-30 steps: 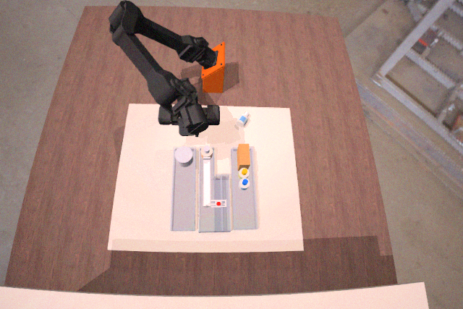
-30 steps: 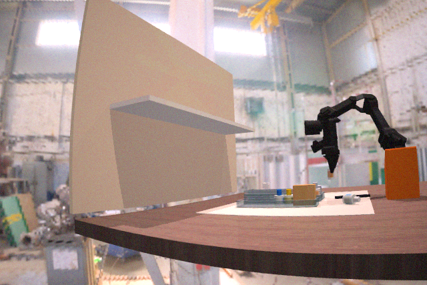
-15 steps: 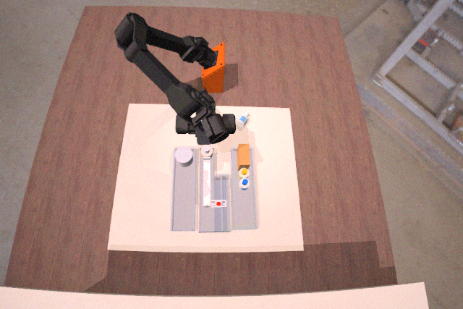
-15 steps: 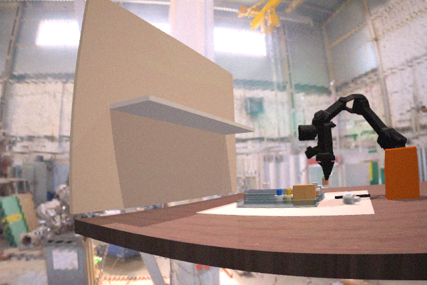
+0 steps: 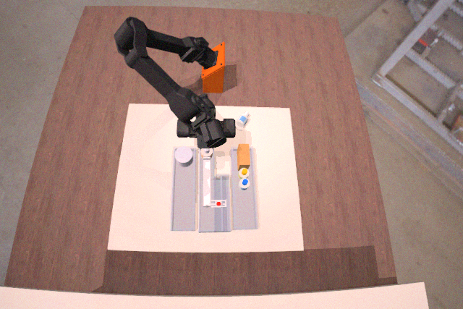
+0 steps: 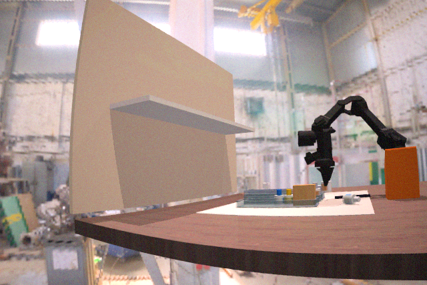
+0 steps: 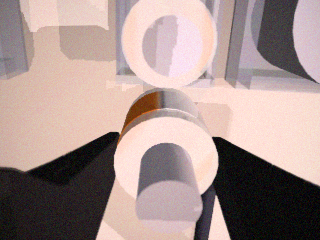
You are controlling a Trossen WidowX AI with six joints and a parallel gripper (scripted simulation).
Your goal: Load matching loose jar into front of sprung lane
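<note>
My gripper tip is 14 cm to the right of the orange box, 5 cm short of it and 2 cm above it. Round my gripper tip: sprung lane (19 cm ahead, 5 cm to the left, 4 cm below); then red dot (22 cm ahead, 7 cm to the left, 1 cm above).
</note>
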